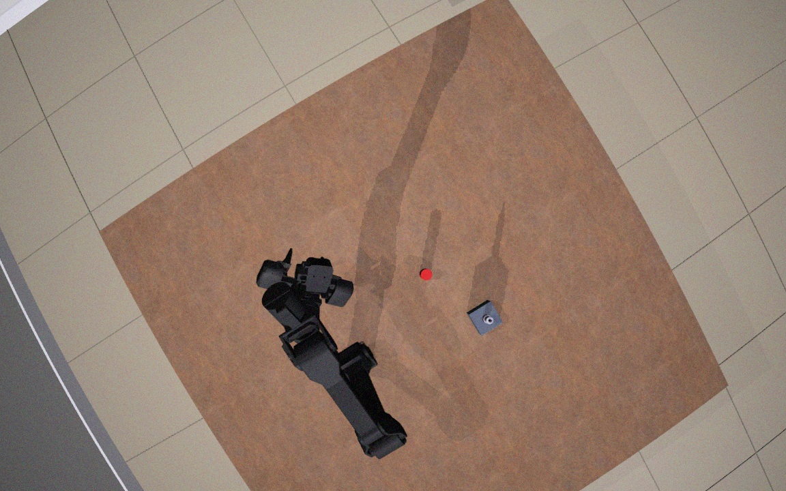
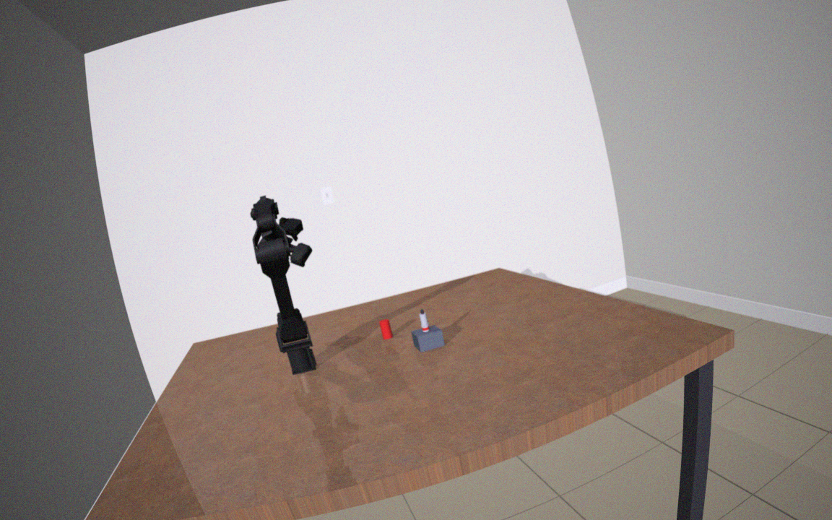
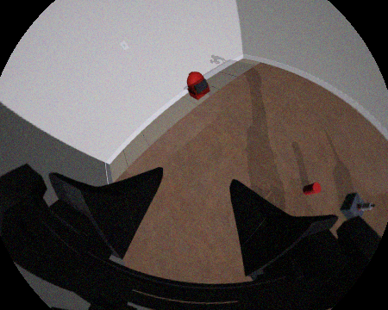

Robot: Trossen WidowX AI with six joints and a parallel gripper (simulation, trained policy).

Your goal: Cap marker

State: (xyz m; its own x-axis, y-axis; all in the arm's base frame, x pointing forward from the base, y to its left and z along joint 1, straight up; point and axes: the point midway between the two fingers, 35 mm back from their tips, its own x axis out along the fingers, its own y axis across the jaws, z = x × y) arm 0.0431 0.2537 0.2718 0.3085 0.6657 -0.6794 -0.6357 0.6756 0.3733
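The red cap is 200 mm ahead of my gripper tip, 180 mm to the right of it and 220 mm below it. Also, from my gripper tip: grey holder block: 270 mm ahead, 350 mm to the right, 230 mm below.
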